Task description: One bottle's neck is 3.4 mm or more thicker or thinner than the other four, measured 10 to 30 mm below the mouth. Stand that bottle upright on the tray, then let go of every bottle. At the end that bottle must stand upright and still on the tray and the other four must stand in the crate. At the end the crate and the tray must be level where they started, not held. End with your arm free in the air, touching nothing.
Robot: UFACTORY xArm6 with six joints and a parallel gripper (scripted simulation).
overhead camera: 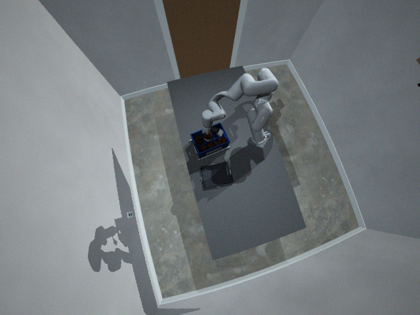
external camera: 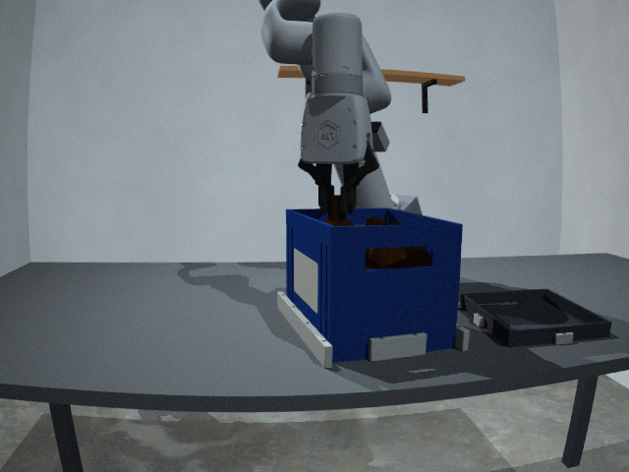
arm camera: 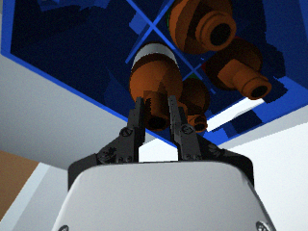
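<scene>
Right now the bottle is 7 cm below my hand. From my hand the other things lie so: blue crate 1 cm behind, 4 cm to the left, 12 cm below; then dark tray 1 cm ahead, 33 cm to the left, 19 cm below.
</scene>
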